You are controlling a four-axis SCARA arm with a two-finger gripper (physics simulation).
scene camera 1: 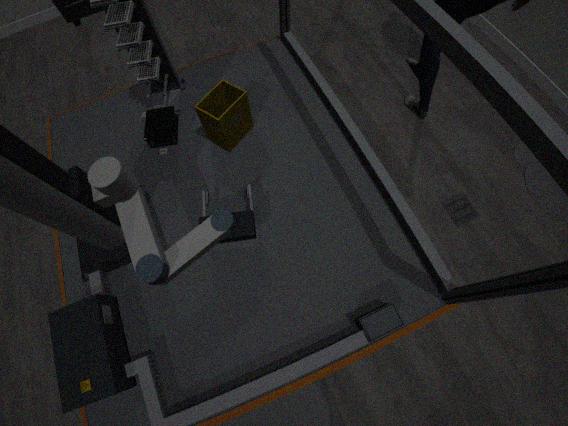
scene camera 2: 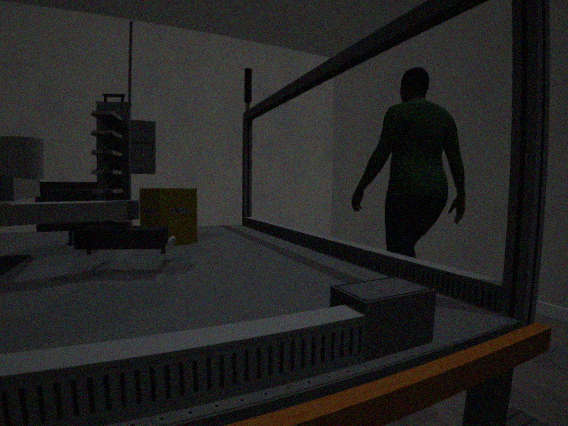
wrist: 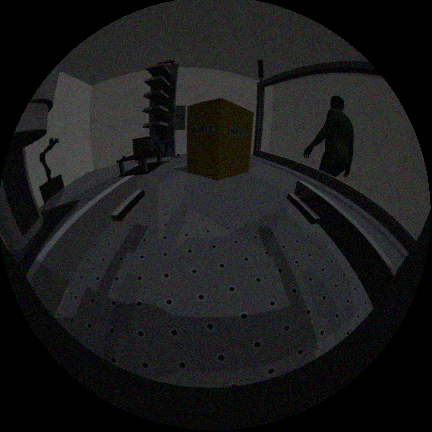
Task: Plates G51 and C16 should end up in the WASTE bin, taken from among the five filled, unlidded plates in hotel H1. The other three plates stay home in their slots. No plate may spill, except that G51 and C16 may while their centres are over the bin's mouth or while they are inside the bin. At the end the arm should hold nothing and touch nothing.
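Where they show: gripper, between the fingertips: [scene camera 1: 226,188] [wrist: 217,182]; arm's base, origin of its link: [scene camera 1: 114,232].
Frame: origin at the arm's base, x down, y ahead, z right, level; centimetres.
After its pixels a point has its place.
Hotel H1 [scene camera 1: 156,42] @(x -26.9, y 41.9, z -58.4 cm) [scene camera 2: 125,145] @(x -39.8, y 41.8, z -58.5 cm) [wrist: 171,110] @(x -27.6, y 42.2, z -58.3 cm) appears to be the dark upright tower with stacked shelves at the back left. Pale gridded plates, among them an upper plate [scene camera 1: 119,14] @(x -44.0, y 35.0, z -52.6 cm) and a lower plate [scene camera 1: 149,69] @(x -20.6, y 35.2, z -52.8 cm), show on its shelves; their labels cannot be read, so G51 and C16 cannot be told apart. The yellow WASTE bin [scene camera 1: 234,125] @(x -11.9, y 58.4, z -17.4 cm) [scene camera 2: 170,215] @(x -12.1, y 56.6, z -16.1 cm) [wrist: 219,145] @(x -9.7, y 53.4, z -14.0 cm) stands upright right of the hotel; its open mouth shows no plate, though its floor is dark. My gripper [scene camera 1: 227,190] @(x -7.4, y 46.9, z 4.8 cm) [wrist: 217,182] @(x -7.4, y 46.9, z 4.8 cm) is open and empty, low over the deck, with its fingers pointing towards the bin.
A black device [scene camera 1: 161,126] @(x -7.3, y 30.7, z -34.4 cm) [wrist: 145,147] stands between the hotel and the bin. A grey box [scene camera 1: 381,322] @(x -8.8, y 74.8, z 66.8 cm) [scene camera 2: 382,292] @(x -8.8, y 73.5, z 68.3 cm) sits at the deck's front corner. A dark cabinet [scene camera 1: 85,350] @(x -12.8, y -10.1, z 40.4 cm) is near the arm's base. A person [scene camera 2: 420,150] [wrist: 340,135] is beyond the guard frame.
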